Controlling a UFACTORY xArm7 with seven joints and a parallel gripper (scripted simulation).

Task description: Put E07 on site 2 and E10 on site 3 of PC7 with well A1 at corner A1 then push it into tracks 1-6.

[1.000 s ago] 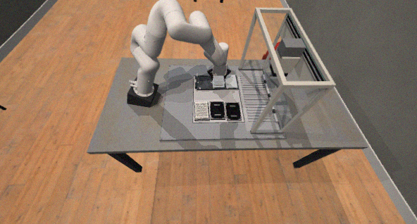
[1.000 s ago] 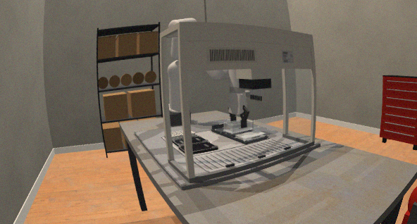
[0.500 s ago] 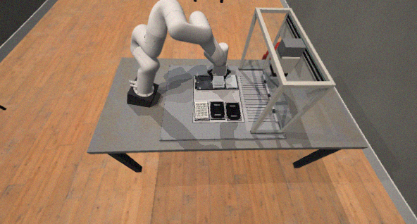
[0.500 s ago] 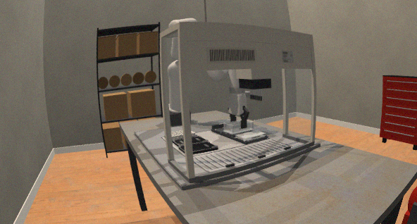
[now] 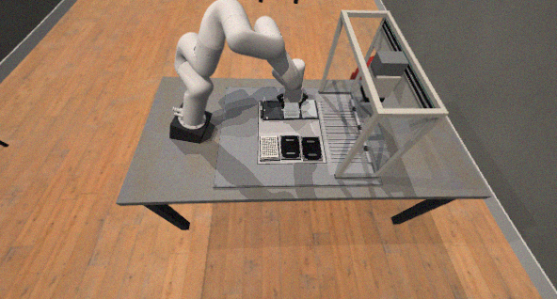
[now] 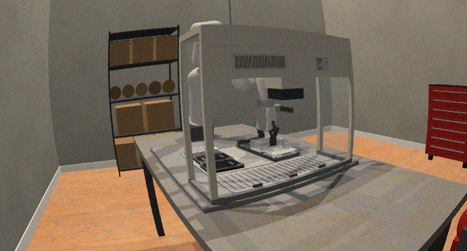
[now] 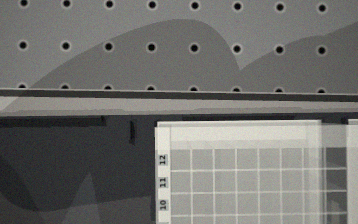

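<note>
Now: hand 1 cm above the deep-well block E07. Round my hand: nest: 9 cm ahead, 26 cm to the right, 4 cm below; dark plate carrier PC7: 1 cm behind, 3 cm below; frame post: 39 cm ahead, 41 cm to the right, 20 cm above.
</note>
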